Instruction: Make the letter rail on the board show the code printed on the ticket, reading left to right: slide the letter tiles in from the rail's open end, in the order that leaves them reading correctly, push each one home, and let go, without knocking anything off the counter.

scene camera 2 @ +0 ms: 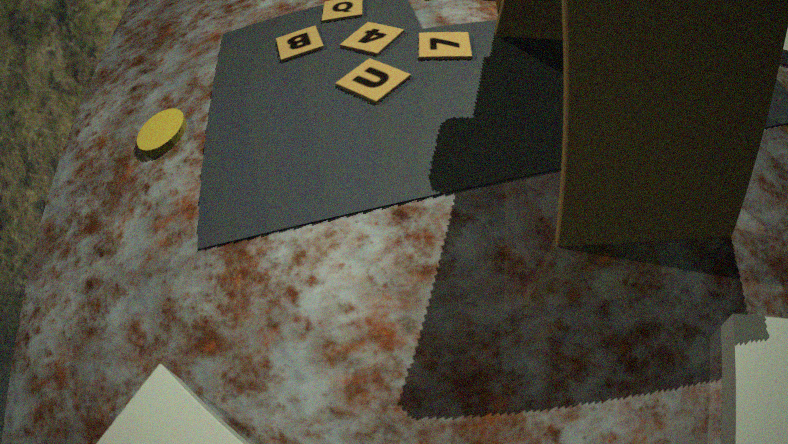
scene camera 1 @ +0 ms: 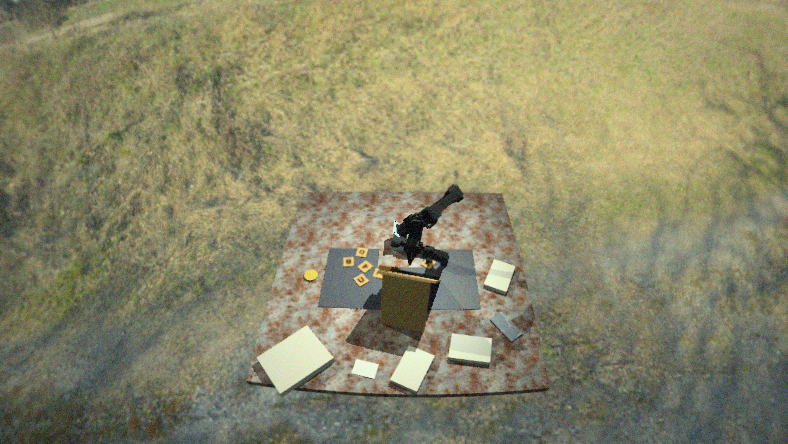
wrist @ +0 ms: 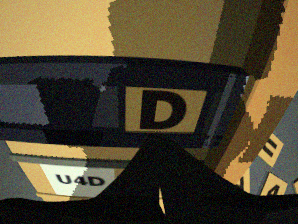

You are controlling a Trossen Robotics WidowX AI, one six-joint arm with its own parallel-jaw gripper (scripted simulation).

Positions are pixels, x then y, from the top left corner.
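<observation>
There's a white ticket in the wrist view point(74, 181). Scene camera 2 does not show the ticket, which is hidden by an upright board, and scene camera 1 misses the ticket too, hidden there by an upright board. On that upright board point(scene camera 2: 663, 118), the spot is the same spot as point(scene camera 1: 400, 307).
</observation>
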